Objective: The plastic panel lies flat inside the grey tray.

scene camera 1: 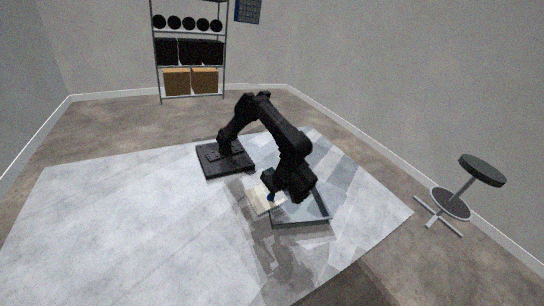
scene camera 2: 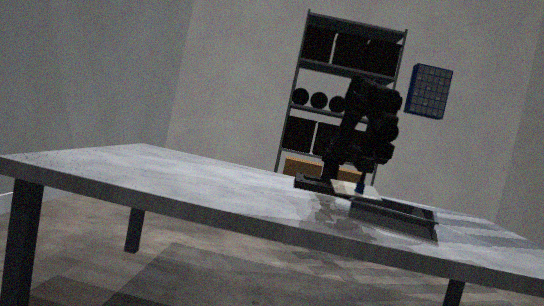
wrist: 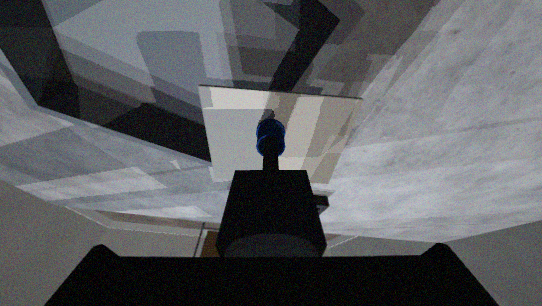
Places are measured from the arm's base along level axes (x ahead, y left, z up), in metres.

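Pixels of known places: hand at its tool point: (scene camera 1: 269, 198) (scene camera 2: 358, 194) (wrist: 270, 128); arm's base at its link origin: (scene camera 1: 225, 152) (scene camera 2: 328, 182).
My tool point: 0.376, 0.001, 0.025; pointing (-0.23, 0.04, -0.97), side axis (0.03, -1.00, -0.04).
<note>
For each thing: its top centre in the pictures, then the offset to it from my tool point, as dx, dy, dz. Level surfaces: height alone.
- plastic panel at its top centre: (wrist: 276, 155) (scene camera 2: 356, 184) (scene camera 1: 267, 193) -0.012, -0.008, +0.027
- grey tray at its top centre: (wrist: 151, 71) (scene camera 2: 395, 205) (scene camera 1: 296, 198) +0.052, +0.103, -0.005
- table at its surface level: dz -0.055
The plastic panel (scene camera 1: 256, 201) (scene camera 2: 344, 187) (wrist: 305, 125) is a thin, cream square plate. My suction cup (scene camera 1: 270, 197) (scene camera 2: 360, 187) (wrist: 270, 137) is blue and sits on the middle of its top face, holding it roughly level above the table. The grey tray (scene camera 1: 302, 224) (scene camera 2: 400, 221) (wrist: 165, 129) stands on the table. In scene camera 1 the panel overlaps the tray's left side, with much of it out to the left. In the wrist view the panel covers part of the tray's wall. The arm hides the tray's back part in scene camera 1.
The arm's black base (scene camera 1: 231, 169) (scene camera 2: 305, 181) stands on the table (scene camera 1: 125, 215) (scene camera 2: 165, 175), behind and left of the tray. A shelf rack (scene camera 1: 155, 55) (scene camera 2: 360, 24) with boxes stands by the back wall. A stool (scene camera 1: 481, 170) stands on the floor beyond the table's right edge.
</note>
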